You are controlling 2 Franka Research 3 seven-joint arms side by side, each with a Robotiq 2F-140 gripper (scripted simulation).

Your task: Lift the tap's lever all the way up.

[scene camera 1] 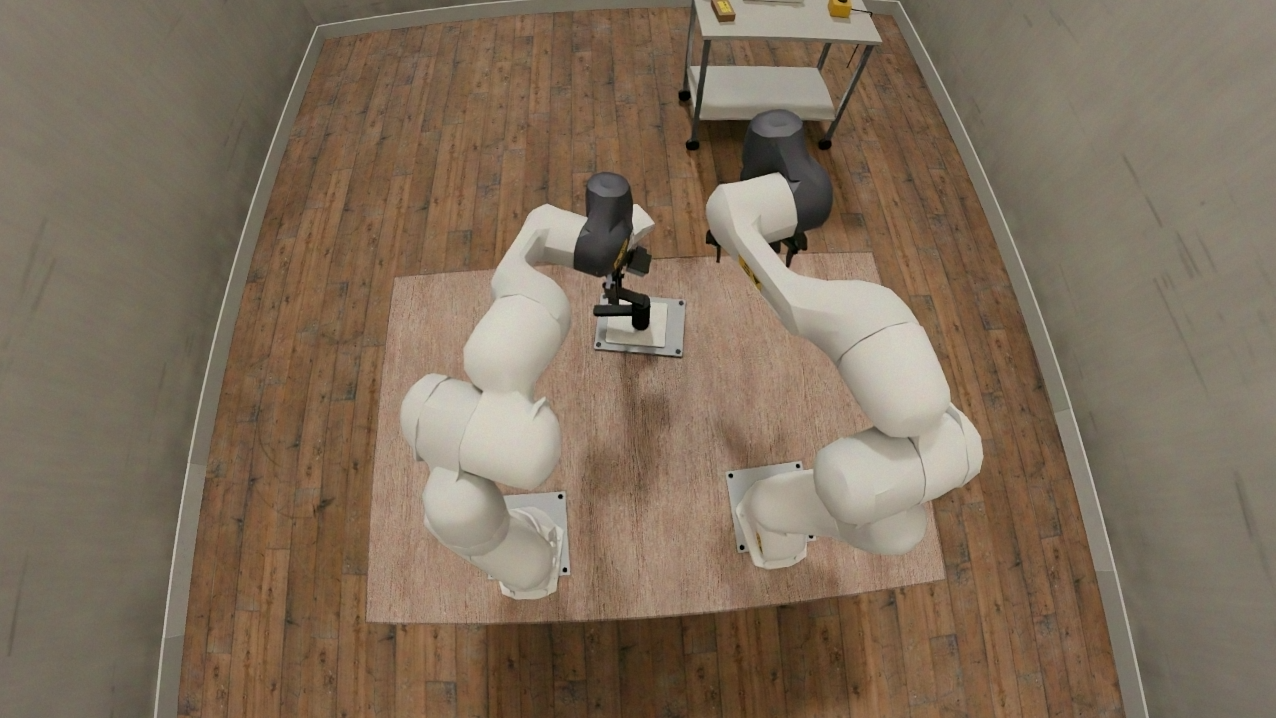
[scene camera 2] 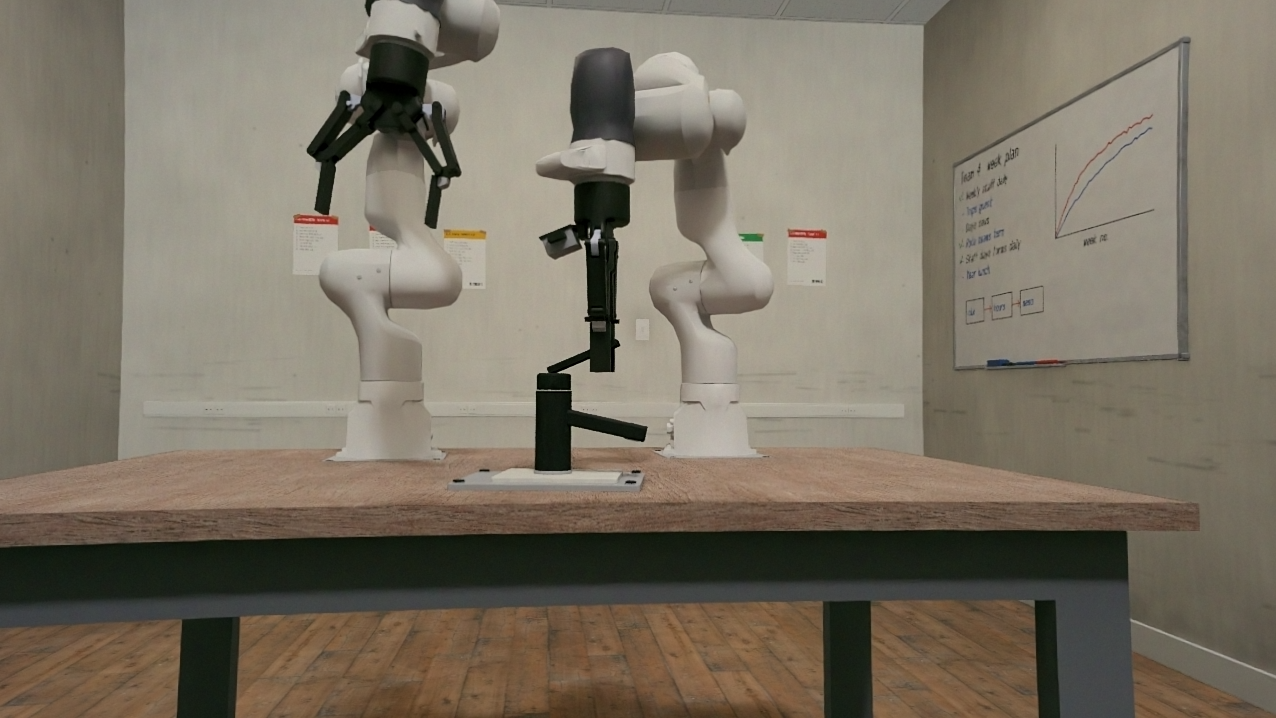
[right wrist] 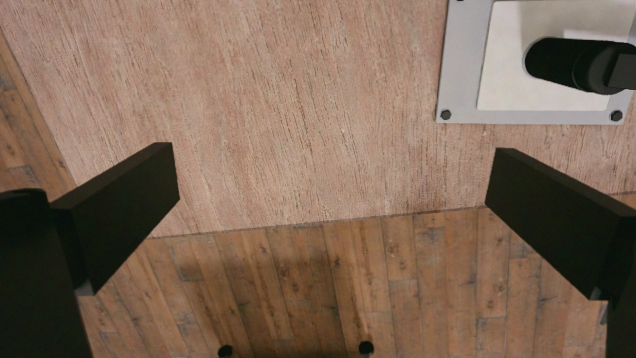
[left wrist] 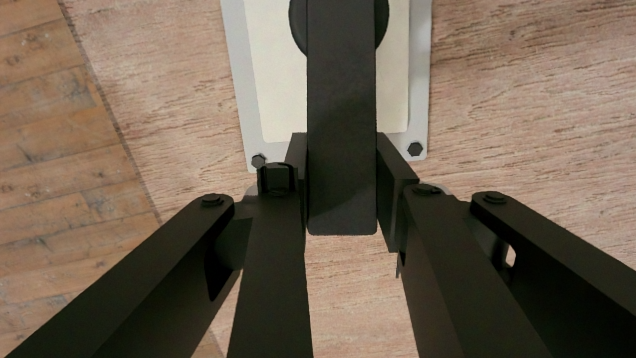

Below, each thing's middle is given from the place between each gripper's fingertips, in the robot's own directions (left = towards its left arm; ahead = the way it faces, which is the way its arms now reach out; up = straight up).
Scene:
My left gripper [scene camera 2: 602,372] is now 2 cm to the left of the flat lever [left wrist: 340,49], 1 cm past it and 1 cm above it. Round my left hand: black tap [scene camera 2: 554,416]: 6 cm below, 4 cm to the right, 1 cm behind; then grey base plate [scene camera 2: 480,480]: 17 cm below, 6 cm to the right, 2 cm behind.
The flat lever is 27 cm to the left of my right hand [scene camera 2: 375,219], 19 cm below it and 4 cm ahead of it. The rest, counted from my right hand: black tap: 26 cm to the left, 24 cm below, 3 cm ahead; grey base plate: 35 cm below, 23 cm to the left, 3 cm ahead.

